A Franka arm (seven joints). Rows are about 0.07 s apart.
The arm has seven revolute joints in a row. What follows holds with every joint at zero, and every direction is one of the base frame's.
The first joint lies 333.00 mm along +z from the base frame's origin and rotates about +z.
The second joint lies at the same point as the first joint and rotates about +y.
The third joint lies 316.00 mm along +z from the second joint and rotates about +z.
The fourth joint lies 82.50 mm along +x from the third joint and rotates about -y.
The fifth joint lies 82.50 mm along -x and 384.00 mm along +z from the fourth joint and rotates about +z.
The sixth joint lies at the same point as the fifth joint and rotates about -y.
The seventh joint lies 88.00 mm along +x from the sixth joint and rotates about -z.
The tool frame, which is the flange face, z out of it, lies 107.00 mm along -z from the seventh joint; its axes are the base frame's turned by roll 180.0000, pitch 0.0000 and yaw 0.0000 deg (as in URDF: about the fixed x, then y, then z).
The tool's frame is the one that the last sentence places.
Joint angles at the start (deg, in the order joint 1, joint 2, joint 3, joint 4, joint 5, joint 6, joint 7):
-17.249, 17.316, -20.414, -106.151, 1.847, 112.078, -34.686
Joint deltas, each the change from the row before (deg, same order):
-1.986, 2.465, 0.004, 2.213, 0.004, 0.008, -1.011
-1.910, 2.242, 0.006, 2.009, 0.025, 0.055, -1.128
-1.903, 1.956, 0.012, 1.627, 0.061, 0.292, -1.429
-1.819, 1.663, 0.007, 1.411, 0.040, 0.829, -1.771
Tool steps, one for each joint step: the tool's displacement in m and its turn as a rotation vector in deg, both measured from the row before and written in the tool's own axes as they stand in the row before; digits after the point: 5 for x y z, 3 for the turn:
-0.00016, 0.02206, 0.00737, -0.262, -0.489, 0.831
-0.00116, 0.02096, 0.00748, -0.198, -0.415, 0.623
-0.00289, 0.02031, 0.00803, -0.144, -0.258, 0.317
-0.00345, 0.01973, 0.00640, -0.462, 0.230, -0.112

